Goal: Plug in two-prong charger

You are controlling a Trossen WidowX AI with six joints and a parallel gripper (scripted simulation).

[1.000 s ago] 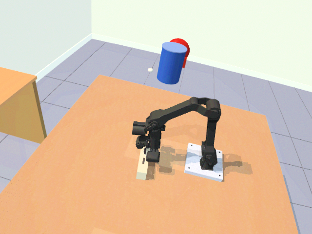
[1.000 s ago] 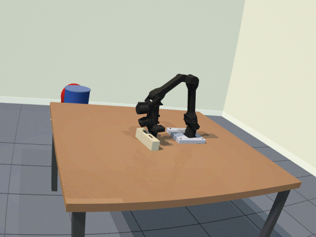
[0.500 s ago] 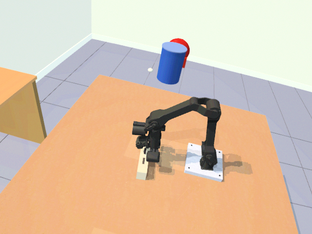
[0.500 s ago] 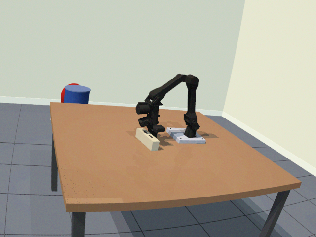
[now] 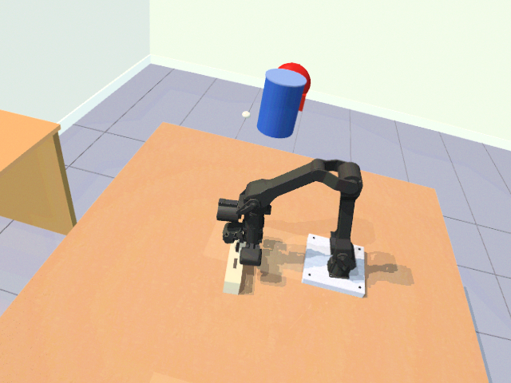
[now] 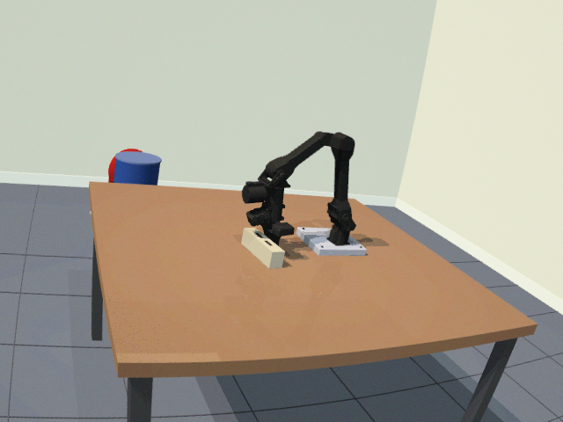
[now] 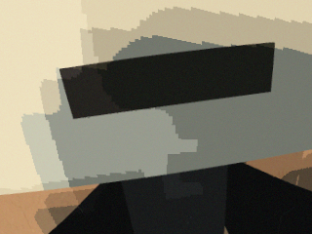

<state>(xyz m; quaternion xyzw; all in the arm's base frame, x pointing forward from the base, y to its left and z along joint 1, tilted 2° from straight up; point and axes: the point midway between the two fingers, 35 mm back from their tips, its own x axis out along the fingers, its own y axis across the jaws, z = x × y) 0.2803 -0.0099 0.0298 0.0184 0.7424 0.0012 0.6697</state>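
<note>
Right now the black two-prong charger is 20 mm ahead of my gripper tip and 10 mm above it.
</note>
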